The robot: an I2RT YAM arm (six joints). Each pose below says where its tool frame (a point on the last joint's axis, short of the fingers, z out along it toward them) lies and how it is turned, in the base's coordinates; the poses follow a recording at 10 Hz.
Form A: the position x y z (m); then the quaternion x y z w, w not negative.
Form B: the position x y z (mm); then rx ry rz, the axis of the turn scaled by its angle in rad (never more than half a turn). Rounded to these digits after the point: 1 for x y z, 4 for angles.
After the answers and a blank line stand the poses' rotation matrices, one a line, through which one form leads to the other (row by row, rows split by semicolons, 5 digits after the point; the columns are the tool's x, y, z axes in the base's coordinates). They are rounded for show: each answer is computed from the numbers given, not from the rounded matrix.
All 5 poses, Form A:
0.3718, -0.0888, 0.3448, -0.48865, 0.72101, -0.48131, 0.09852
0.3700, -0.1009, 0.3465, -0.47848, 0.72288, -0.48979, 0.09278
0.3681, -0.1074, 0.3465, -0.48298, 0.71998, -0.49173, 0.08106
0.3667, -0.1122, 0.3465, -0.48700, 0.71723, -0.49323, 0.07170
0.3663, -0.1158, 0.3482, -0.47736, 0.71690, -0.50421, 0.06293
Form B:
371.8, -88.8, 344.8, -1.4457, 2.1332, -1.4240
370.0, -100.9, 346.5, -1.4204, 2.1459, -1.4540
368.1, -107.4, 346.5, -1.4437, 2.1521, -1.4698
366.7, -112.2, 346.5, -1.4638, 2.1558, -1.4826
366.3, -115.8, 348.2, -1.4424, 2.1662, -1.5235

-0.50303 -0.60981 0.61245; -0.79948 0.05912 -0.59778; 0.32832 -0.79034 -0.51727
-0.52490 -0.60088 0.60285; -0.78265 0.06233 -0.61933; 0.33457 -0.79690 -0.50300
-0.52032 -0.61575 0.59171; -0.77518 0.04987 -0.62976; 0.35826 -0.78636 -0.50327
-0.51538 -0.62785 0.58325; -0.76931 0.03911 -0.63768; 0.37755 -0.77735 -0.50317
-0.53634 -0.62098 0.57160; -0.74789 0.03581 -0.66285; 0.39115 -0.78301 -0.48363

